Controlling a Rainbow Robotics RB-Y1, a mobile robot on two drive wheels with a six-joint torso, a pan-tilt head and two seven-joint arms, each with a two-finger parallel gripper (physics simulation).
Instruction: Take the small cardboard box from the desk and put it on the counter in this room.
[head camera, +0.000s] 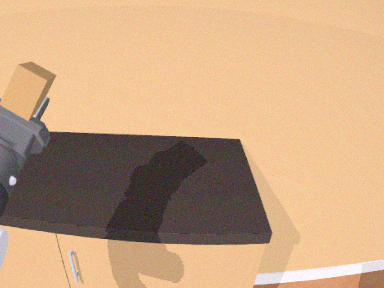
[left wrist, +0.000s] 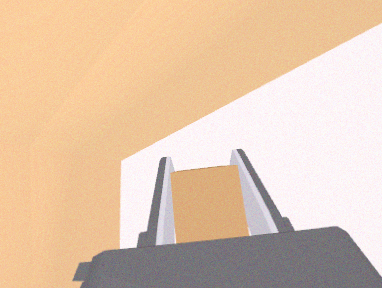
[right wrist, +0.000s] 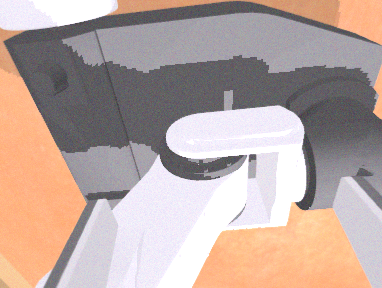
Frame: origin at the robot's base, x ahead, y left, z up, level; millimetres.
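Seen in the pictures: left gripper, fingertip midpoint: (left wrist: 201, 160); right gripper, fingertip midpoint: (right wrist: 221, 202).
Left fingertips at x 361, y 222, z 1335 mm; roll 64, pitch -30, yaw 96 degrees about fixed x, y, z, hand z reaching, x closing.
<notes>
Pixels of each thing's top centre, then the offset from my left fingertips to it. "spot": a spot on its surface instead. Level surfaces: height alone.
- small cardboard box, top centre: (left wrist: 224, 210) (head camera: 28, 58) dx -47, dy -17, dz +67 mm
- counter, surface height: dz -423 mm
- cabinet door handle, surface spot: (head camera: 73, 266) spot: dx +195, dy +50, dz -584 mm
The small cardboard box (head camera: 22, 90) (left wrist: 210, 205) is between the fingers of my left gripper (head camera: 25, 101) (left wrist: 201, 160), which is shut on it. In the head camera they are at the left edge, raised, with the box seen against the wall and the gripper overlapping the left end of the counter. The counter (head camera: 225, 200) has a dark top. A dark arm-shaped shadow falls across its middle. My right gripper (right wrist: 221, 202) is open, its fingers wide apart at the lower sides of the right wrist view, with no object between them. The desk does not show.
The tan wall (head camera: 300, 100) stands behind the counter. A cabinet door handle (head camera: 73, 266) is on the counter's front. A white baseboard (head camera: 320, 272) runs at the lower right. The robot's grey base (right wrist: 190, 45) and white body parts (right wrist: 235, 130) lie in front of the right wrist camera.
</notes>
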